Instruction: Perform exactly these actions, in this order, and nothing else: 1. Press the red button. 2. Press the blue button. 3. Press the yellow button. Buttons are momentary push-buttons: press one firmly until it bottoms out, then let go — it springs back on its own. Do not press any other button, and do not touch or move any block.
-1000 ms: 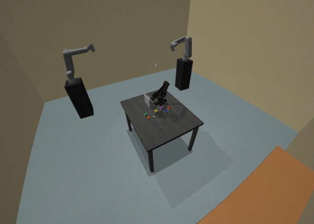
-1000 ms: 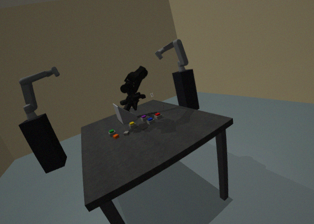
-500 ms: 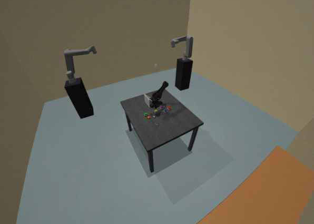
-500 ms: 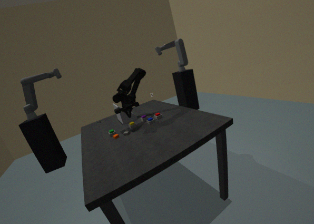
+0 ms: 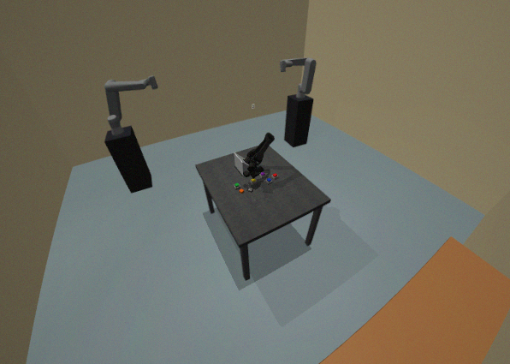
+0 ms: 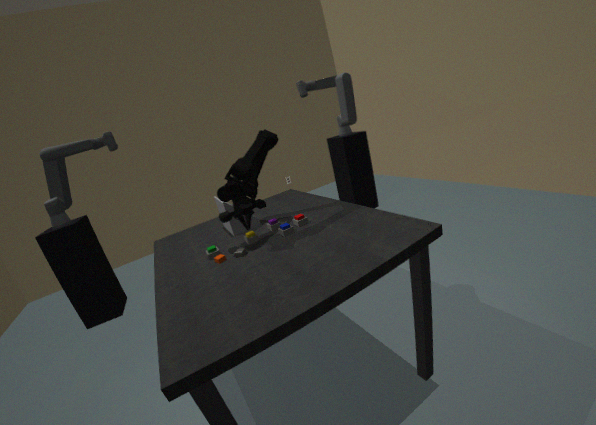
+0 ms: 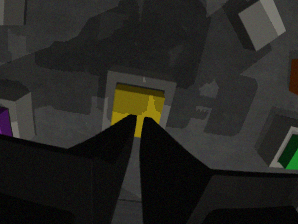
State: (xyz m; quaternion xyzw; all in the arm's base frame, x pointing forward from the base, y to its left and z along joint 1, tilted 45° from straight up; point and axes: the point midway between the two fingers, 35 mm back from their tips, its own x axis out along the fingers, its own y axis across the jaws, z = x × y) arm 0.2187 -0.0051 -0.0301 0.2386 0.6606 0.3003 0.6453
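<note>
My gripper tip is 2 cm above the yellow button. Round my gripper tip: purple button 5 cm behind, 12 cm to the left, 2 cm below; then grey block 8 cm ahead, 7 cm to the right, 5 cm below; then blue button 6 cm ahead, 14 cm to the left, 2 cm below.
</note>
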